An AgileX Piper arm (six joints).
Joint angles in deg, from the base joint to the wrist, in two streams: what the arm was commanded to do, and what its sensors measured. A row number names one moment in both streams.
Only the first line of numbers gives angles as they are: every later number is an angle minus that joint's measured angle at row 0.
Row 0, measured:
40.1, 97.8, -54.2, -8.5, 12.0, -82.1
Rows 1 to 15, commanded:
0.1, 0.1, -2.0, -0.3, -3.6, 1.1
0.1, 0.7, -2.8, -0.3, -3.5, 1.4
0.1, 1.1, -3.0, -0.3, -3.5, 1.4
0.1, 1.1, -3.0, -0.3, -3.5, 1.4
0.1, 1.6, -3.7, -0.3, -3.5, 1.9
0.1, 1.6, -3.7, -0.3, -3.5, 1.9
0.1, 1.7, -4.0, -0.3, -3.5, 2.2
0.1, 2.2, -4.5, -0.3, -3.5, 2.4
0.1, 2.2, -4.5, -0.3, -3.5, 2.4
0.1, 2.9, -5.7, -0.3, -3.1, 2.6
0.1, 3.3, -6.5, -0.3, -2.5, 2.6
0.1, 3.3, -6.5, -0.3, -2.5, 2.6
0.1, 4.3, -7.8, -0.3, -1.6, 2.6
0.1, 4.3, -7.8, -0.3, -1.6, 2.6
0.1, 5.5, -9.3, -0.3, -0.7, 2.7
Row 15, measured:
0.0, 4.9, -6.7, 0.1, 1.4, 2.5
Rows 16 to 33, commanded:
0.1, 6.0, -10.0, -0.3, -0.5, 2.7
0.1, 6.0, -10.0, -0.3, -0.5, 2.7
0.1, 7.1, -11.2, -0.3, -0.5, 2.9
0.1, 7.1, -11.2, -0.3, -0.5, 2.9
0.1, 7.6, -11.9, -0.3, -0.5, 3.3
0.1, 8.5, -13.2, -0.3, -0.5, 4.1
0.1, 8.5, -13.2, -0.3, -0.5, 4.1
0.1, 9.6, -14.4, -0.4, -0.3, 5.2
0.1, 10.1, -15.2, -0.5, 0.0, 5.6
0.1, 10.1, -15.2, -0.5, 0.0, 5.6
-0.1, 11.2, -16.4, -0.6, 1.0, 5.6
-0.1, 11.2, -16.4, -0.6, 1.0, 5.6
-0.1, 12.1, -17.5, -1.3, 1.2, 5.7
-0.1, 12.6, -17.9, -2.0, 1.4, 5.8
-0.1, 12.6, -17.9, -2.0, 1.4, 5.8
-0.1, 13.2, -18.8, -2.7, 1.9, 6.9
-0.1, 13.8, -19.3, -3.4, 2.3, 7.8
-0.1, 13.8, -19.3, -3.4, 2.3, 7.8
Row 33, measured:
0.0, 14.0, -17.6, -1.9, 4.8, 6.3
